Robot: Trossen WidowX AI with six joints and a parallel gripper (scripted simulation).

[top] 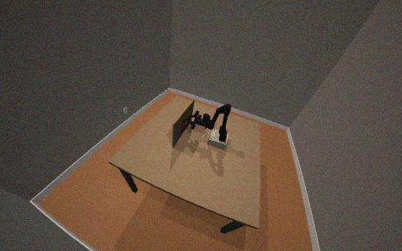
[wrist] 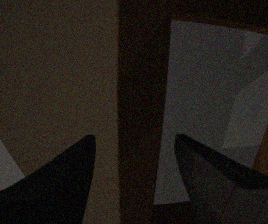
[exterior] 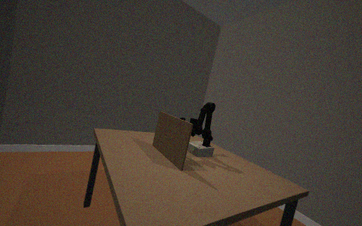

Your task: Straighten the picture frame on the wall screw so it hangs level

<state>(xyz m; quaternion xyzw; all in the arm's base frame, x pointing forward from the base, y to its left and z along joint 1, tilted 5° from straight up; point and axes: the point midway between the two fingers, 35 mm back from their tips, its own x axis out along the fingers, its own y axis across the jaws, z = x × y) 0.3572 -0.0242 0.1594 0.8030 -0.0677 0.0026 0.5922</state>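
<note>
Now: the picture frame 5 cm below my gripper tip, 2 cm to the left of it and 1 cm ahead of it. From my gripper tip the other things lie so: wall panel: 6 cm below, 2 cm ahead, 1 cm to the left.
</note>
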